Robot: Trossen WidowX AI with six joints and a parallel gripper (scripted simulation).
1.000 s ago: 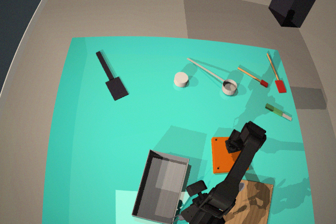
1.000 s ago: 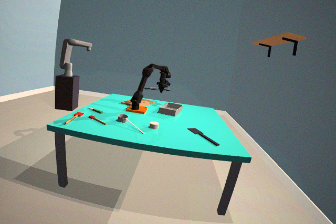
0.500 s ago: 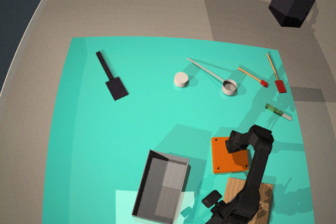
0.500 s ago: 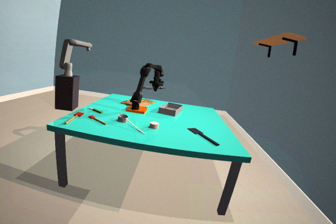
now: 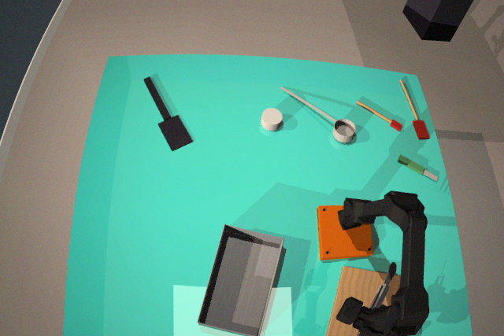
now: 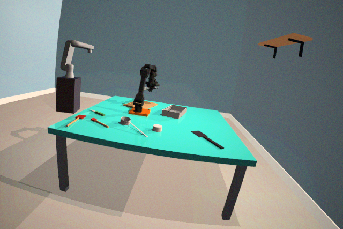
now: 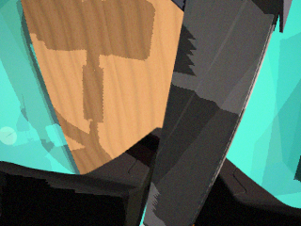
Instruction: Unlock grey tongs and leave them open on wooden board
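Now: gripper tip 15 cm above the wooden board, 8 cm past it and 1 cm to the right of it. From my gripper tip the other things lie so: white cylinder 72 cm to the right, 14 cm below, 5 cm ahead; green-handled tool 45 cm to the right, 45 cm behind, 15 cm below; grey roasting tin 25 cm ahead, 22 cm to the right, 13 cm below.
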